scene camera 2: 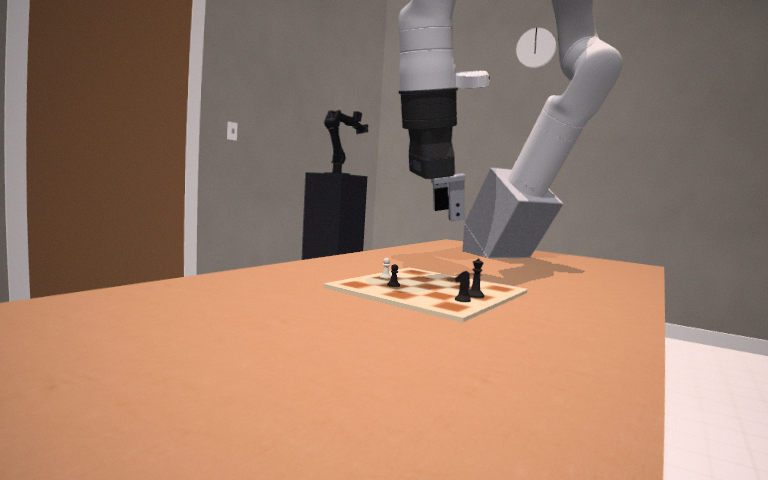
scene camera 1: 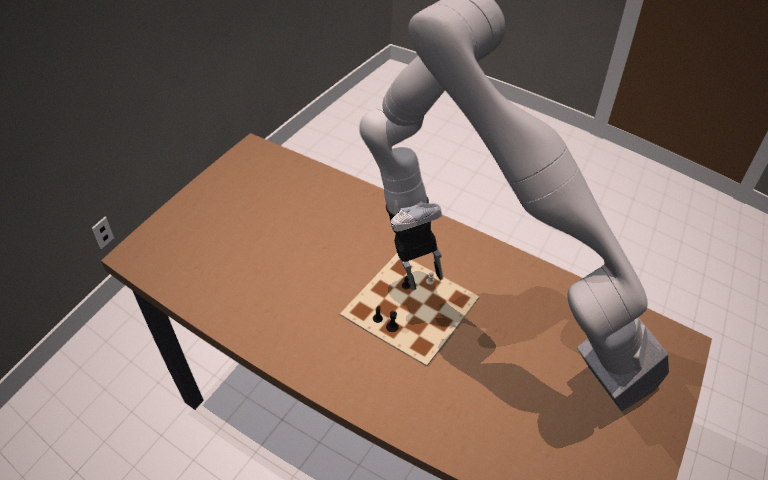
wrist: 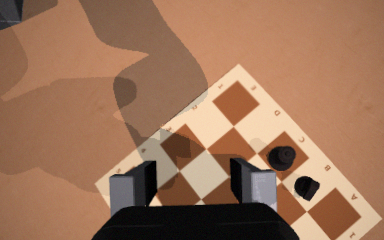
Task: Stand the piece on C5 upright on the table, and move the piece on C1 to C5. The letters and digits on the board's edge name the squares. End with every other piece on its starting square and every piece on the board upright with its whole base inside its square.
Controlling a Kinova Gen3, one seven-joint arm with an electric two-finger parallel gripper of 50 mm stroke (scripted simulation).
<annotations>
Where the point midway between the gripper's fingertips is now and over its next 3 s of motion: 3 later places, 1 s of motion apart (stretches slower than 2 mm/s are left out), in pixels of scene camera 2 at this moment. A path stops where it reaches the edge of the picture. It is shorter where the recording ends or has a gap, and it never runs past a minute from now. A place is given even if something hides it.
The gripper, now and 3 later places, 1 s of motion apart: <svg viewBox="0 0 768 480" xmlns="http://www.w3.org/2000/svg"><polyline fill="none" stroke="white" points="448,214 428,207 412,198 399,192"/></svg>
</annotations>
